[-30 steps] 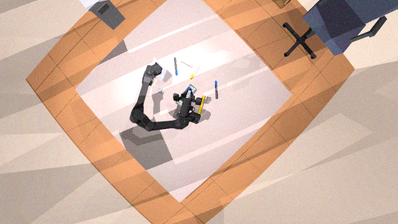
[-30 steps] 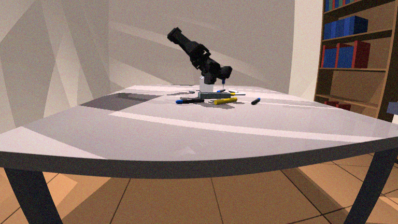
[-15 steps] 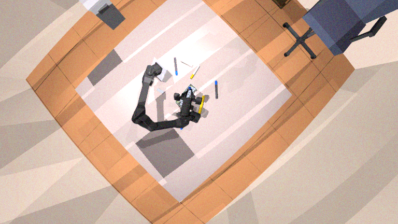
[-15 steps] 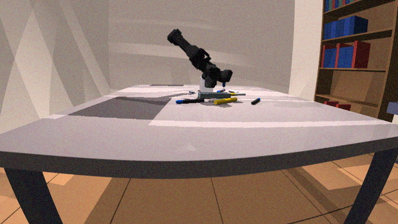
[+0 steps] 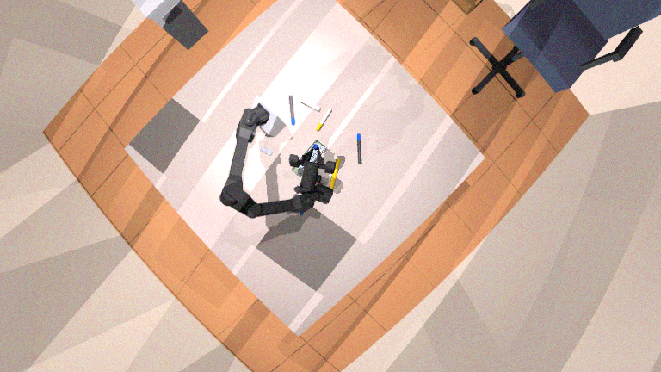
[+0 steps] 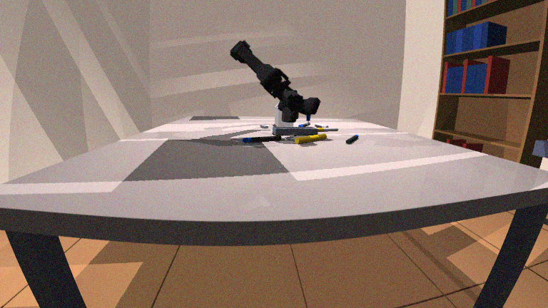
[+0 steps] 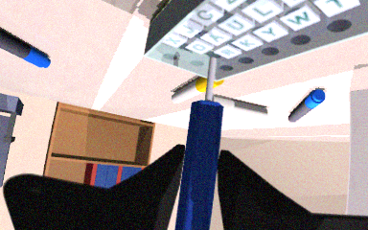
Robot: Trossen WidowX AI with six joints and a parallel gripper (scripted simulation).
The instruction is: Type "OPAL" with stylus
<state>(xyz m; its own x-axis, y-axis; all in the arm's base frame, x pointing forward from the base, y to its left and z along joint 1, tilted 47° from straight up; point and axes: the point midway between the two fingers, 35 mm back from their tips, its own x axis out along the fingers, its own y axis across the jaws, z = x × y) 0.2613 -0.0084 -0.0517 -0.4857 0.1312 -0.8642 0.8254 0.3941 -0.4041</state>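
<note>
Right now my gripper tip is 110 mm to the right of the yellow-tipped pen, 80 mm above it and 70 mm past it. Also, from my gripper tip: blue stylus 10 mm below; yellow marker 140 mm ahead, 70 mm below, 30 mm to the right.
</note>
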